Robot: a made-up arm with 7 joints. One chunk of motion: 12 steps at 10 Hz.
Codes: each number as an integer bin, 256 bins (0 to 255) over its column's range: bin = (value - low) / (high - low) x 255, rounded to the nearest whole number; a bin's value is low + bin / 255 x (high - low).
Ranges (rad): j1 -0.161..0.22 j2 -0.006..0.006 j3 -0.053..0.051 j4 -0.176..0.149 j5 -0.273..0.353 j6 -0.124..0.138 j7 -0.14..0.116
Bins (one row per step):
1: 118 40 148 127 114 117 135
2: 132 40 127 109 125 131 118
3: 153 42 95 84 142 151 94
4: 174 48 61 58 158 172 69
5: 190 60 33 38 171 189 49
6: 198 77 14 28 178 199 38
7: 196 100 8 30 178 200 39
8: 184 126 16 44 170 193 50
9: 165 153 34 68 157 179 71
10: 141 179 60 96 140 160 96
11: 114 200 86 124 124 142 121
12: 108 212 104 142 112 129 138
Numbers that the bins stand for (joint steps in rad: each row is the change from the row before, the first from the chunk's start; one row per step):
1: 0.01531 -0.00412 0.00736 -0.01414 0.00686 -0.00379 -0.00447
2: 0.03622 -0.00412 -0.00120 -0.03708 0.03386 0.01060 -0.02154
3: 0.06760 -0.00402 -0.01425 -0.06894 0.07560 0.03115 -0.04563
4: 0.09898 -0.00374 -0.02812 -0.10208 0.11487 0.05272 -0.07073
5: 0.12288 -0.00318 -0.03954 -0.12757 0.14679 0.07019 -0.09081
6: 0.13484 -0.00238 -0.04729 -0.14031 0.16397 0.08046 -0.10185
7: 0.13185 -0.00129 -0.04974 -0.13776 0.16397 0.08149 -0.10085
8: 0.11392 -0.00007 -0.04647 -0.11992 0.14433 0.07430 -0.08980
9: 0.08553 0.00120 -0.03913 -0.08933 0.11242 0.05991 -0.06872
10: 0.04967 0.00242 -0.02853 -0.05365 0.07069 0.04039 -0.04362
11: 0.00933 0.00341 -0.01793 -0.01796 0.03141 0.02190 -0.01853
12: 0.00036 0.00398 -0.01058 0.00498 0.00195 0.00854 -0.00146

